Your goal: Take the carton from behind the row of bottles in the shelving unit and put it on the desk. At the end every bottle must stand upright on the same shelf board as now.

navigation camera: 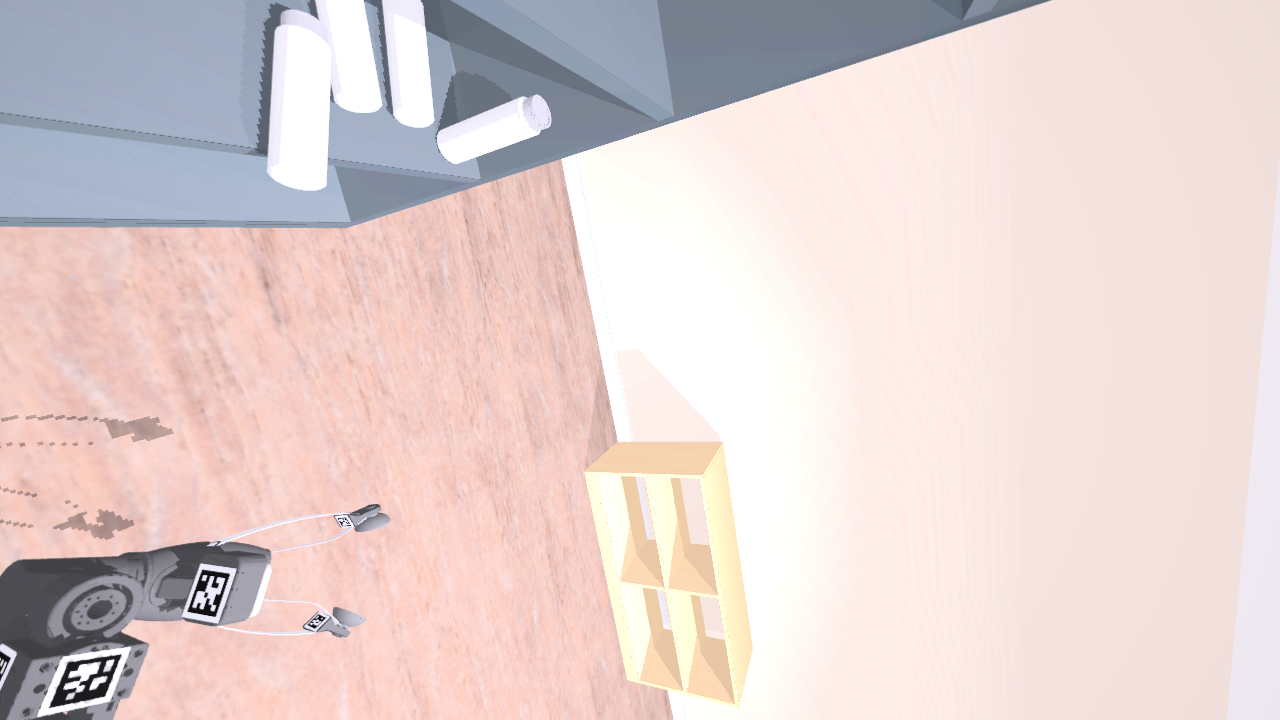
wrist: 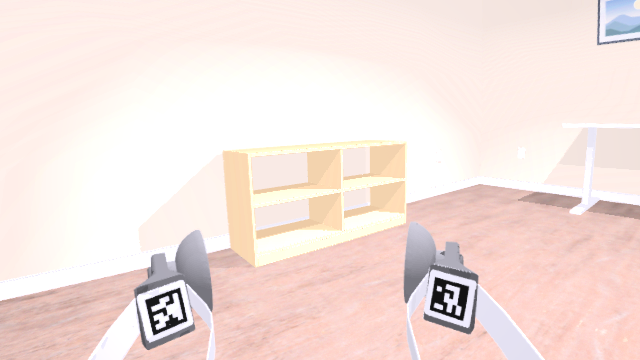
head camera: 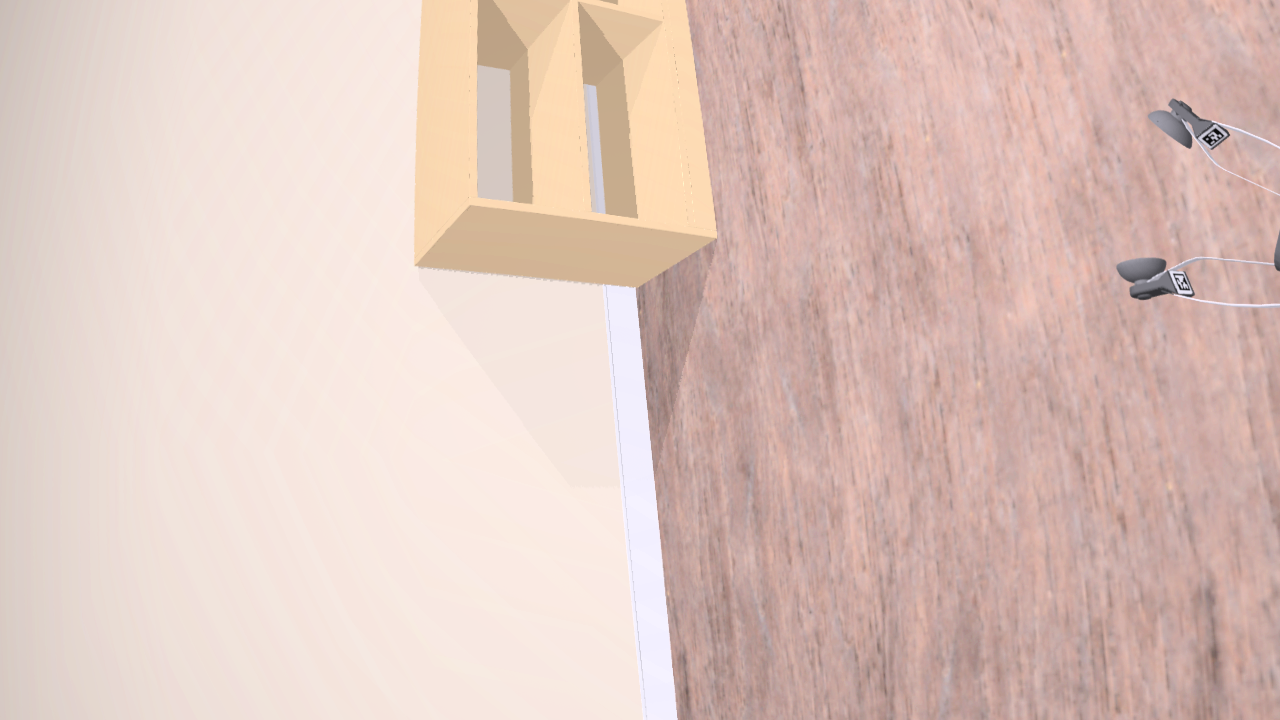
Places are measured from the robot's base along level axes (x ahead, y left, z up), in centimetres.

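Pixels of known places: gripper, between the fingertips: (navigation camera: 375, 566) (wrist: 307, 254) (head camera: 1137, 193).
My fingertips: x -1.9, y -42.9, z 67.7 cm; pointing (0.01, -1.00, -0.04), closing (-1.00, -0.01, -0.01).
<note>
Ahead of a thing's pixels: the offset from my fingertips to its middle. "pt": to the spot under its first point.
The blue-grey shelving unit (navigation camera: 572, 53) is at the top left of the navigation view. On its board one white bottle @[dy -4.1, dx +76.7, dz -2.5 cm] (navigation camera: 487, 131) stands upright near the side panel. Three white bottles lie on their sides: one @[dy +21.3, dx +60.3, dz -11.0 cm] (navigation camera: 300, 107) sticks out over the board's front edge, one @[dy +20.1, dx +77.4, dz -11.0 cm] (navigation camera: 351, 62) lies beside it, and one @[dy +10.3, dx +83.7, dz -11.0 cm] (navigation camera: 409, 67) lies nearer the upright bottle. The carton does not show. The white desk (wrist: 591, 165) is partly in view at the right of the wrist view. My gripper (head camera: 1154, 198) (navigation camera: 359, 568) (wrist: 307, 254) is open and empty, out in front of the shelving unit and apart from it.
A low wooden shelf @[pt dy -161.7, dx +35.3, dz -34.7 cm] (head camera: 565, 240) (navigation camera: 657, 458) (wrist: 241, 205) with open compartments stands against the wall, beyond my fingers in the wrist view. A white baseboard (head camera: 631, 447) runs along the wall. A framed picture (wrist: 622, 22) hangs above the desk.
</note>
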